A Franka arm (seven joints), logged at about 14 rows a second.
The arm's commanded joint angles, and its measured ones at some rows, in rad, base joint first. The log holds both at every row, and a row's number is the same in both.
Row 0, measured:
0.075, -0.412, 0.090, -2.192, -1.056, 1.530, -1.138
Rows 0 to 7, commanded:
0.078, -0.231, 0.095, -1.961, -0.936, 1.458, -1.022
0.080, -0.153, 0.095, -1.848, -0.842, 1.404, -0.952
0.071, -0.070, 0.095, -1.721, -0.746, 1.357, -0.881
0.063, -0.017, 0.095, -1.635, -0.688, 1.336, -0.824
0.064, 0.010, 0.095, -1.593, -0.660, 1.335, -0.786
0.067, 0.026, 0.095, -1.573, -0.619, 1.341, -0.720
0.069, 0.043, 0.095, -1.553, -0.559, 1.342, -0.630
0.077, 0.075, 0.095, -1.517, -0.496, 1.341, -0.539
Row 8, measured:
0.075, 0.013, 0.091, -1.617, -0.595, 1.376, -0.671
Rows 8 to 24, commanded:
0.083, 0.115, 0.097, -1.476, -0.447, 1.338, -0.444
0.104, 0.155, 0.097, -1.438, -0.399, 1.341, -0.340
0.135, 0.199, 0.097, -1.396, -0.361, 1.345, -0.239
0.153, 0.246, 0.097, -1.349, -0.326, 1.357, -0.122
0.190, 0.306, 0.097, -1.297, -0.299, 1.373, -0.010
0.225, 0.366, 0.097, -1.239, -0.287, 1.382, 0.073
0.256, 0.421, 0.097, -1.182, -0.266, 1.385, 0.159
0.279, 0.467, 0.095, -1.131, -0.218, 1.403, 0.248
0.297, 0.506, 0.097, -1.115, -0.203, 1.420, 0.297
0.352, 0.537, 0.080, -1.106, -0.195, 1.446, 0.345
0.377, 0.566, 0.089, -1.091, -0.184, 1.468, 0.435
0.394, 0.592, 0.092, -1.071, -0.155, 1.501, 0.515
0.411, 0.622, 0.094, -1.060, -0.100, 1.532, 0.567
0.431, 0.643, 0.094, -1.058, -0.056, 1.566, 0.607
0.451, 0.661, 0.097, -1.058, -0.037, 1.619, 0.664
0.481, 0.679, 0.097, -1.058, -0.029, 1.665, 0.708
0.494, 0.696, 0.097, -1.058, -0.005, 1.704, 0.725
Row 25, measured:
0.472, 0.650, 0.097, -1.110, -0.049, 1.662, 0.670
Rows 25 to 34, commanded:
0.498, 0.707, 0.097, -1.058, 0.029, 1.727, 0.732
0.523, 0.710, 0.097, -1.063, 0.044, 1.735, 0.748
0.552, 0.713, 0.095, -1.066, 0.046, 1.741, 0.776
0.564, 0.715, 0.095, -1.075, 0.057, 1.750, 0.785
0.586, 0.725, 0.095, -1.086, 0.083, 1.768, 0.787
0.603, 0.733, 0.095, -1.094, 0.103, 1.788, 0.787
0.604, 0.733, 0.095, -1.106, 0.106, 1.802, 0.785
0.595, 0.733, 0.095, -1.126, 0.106, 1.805, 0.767
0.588, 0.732, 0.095, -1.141, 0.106, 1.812, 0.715
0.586, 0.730, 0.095, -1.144, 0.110, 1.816, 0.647
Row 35, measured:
0.609, 0.740, 0.095, -1.118, 0.076, 1.788, 0.743
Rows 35 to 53, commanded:
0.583, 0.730, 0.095, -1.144, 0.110, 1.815, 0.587
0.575, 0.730, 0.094, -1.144, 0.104, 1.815, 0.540
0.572, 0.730, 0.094, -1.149, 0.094, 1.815, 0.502
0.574, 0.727, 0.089, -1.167, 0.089, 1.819, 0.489
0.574, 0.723, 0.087, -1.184, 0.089, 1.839, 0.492
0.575, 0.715, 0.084, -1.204, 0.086, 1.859, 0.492
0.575, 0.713, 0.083, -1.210, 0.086, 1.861, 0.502
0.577, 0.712, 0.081, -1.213, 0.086, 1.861, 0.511
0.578, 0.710, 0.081, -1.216, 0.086, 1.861, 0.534
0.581, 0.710, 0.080, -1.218, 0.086, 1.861, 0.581
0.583, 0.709, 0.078, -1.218, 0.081, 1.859, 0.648
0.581, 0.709, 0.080, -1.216, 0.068, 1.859, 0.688
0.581, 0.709, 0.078, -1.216, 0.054, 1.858, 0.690
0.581, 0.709, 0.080, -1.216, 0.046, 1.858, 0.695
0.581, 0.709, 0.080, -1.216, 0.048, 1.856, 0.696
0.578, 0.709, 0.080, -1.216, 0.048, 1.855, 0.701
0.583, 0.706, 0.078, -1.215, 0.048, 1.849, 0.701
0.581, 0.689, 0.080, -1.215, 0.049, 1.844, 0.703
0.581, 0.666, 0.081, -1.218, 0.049, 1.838, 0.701
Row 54, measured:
0.582, 0.730, 0.080, -1.173, 0.063, 1.832, 0.677
